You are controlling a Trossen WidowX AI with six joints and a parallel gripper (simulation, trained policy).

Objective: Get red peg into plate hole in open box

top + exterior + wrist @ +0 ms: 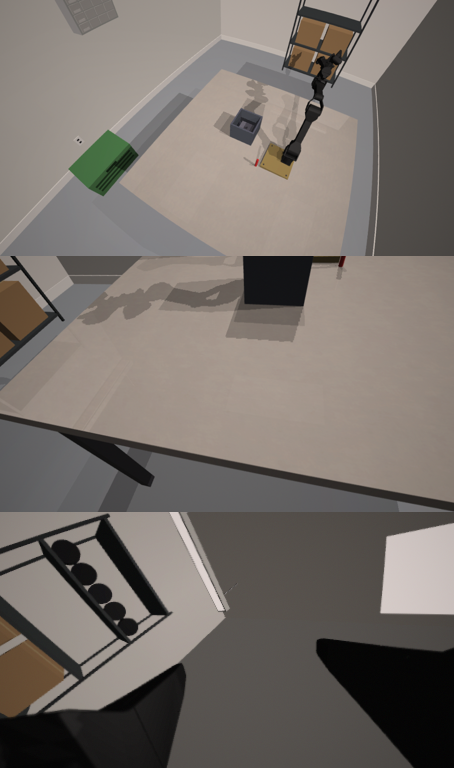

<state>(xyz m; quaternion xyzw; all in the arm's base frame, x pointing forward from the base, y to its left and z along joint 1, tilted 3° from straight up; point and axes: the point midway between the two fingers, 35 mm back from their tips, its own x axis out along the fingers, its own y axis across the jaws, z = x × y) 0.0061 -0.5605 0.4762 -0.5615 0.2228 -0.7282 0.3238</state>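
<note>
Now: gripper tip 720 mm to the right of the red peg, 460 mm above it and 190 mm short of it. The rest, counted from my gripper tip: grey plate 530 mm to the left, 450 mm below, 360 mm ahead.
</note>
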